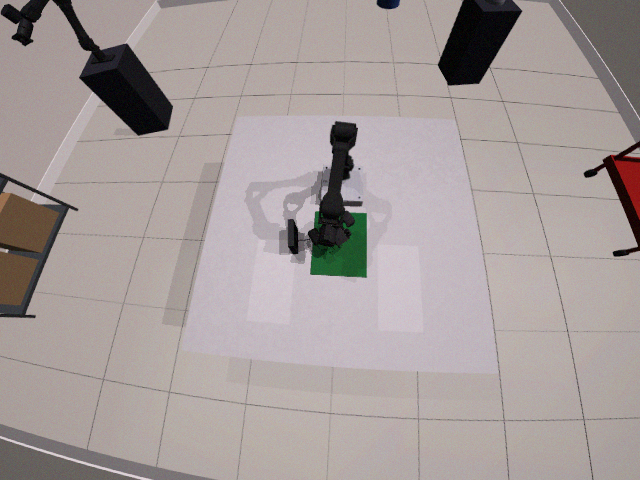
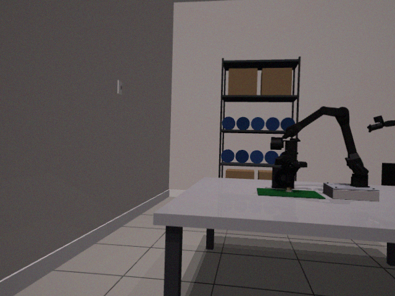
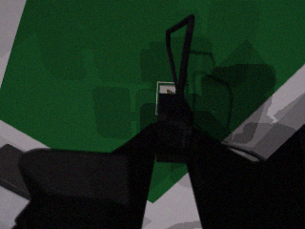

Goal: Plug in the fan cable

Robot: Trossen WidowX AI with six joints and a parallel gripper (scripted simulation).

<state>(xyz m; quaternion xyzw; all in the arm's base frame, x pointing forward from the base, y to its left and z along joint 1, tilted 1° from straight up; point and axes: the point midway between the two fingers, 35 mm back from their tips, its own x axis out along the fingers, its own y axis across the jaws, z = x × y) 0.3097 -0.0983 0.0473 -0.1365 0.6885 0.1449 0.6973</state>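
My gripper tip is 6 cm above the white four-pin header. The rest, counted from my gripper tip: dark plug (1 cm ahead, 1 cm above); black fan (16 cm to the right, 1 cm behind); green board (8 cm below, 4 cm to the left, 2 cm ahead).
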